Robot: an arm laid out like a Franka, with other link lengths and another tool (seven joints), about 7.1 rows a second.
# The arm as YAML. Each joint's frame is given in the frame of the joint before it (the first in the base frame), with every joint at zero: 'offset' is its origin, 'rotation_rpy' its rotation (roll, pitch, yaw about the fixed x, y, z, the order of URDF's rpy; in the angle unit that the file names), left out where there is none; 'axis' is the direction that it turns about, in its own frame. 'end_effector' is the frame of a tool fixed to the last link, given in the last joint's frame.
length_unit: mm
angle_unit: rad
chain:
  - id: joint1
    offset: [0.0, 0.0, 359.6]
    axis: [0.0, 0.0, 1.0]
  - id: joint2
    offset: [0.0, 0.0, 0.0]
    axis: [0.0, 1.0, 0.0]
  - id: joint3
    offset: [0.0, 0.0, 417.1]
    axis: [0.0, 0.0, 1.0]
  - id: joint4
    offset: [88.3, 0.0, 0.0]
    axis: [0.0, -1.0, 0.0]
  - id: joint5
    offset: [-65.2, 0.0, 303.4]
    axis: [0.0, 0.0, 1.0]
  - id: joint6
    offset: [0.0, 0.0, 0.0]
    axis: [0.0, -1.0, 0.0]
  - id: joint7
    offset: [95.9, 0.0, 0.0]
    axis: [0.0, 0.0, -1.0]
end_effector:
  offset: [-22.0, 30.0, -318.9]
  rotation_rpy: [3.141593, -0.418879, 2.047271]
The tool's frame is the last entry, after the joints.
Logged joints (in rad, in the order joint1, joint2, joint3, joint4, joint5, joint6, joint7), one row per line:
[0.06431 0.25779 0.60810 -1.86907 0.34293 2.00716 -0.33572]
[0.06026 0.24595 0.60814 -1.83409 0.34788 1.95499 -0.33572]
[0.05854 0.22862 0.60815 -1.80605 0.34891 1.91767 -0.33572]
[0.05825 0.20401 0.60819 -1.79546 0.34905 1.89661 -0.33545]
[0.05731 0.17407 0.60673 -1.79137 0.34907 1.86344 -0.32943]
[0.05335 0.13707 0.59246 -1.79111 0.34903 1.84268 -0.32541]
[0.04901 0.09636 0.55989 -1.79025 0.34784 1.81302 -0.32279]
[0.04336 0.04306 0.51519 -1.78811 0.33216 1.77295 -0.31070]
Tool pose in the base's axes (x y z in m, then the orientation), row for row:
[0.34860 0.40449 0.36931 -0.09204 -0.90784 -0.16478 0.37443]
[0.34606 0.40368 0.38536 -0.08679 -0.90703 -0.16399 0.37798]
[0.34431 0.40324 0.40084 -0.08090 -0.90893 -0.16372 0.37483]
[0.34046 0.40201 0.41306 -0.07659 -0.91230 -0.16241 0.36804]
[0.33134 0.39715 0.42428 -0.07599 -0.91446 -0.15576 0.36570]
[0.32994 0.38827 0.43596 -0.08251 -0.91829 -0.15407 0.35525]
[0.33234 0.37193 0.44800 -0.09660 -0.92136 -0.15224 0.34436]
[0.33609 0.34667 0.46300 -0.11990 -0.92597 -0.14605 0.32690]
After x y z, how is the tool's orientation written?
As a quaternion, x y z w.
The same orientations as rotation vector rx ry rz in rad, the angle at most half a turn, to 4 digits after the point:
[-0.2356 -2.3243 -0.4219]
[-0.2218 -2.3184 -0.4192]
[-0.2071 -2.3267 -0.4191]
[-0.1967 -2.3428 -0.4171]
[-0.1954 -2.3510 -0.4004]
[-0.2132 -2.3726 -0.3981]
[-0.2509 -2.3931 -0.3954]
[-0.3141 -2.4256 -0.3826]

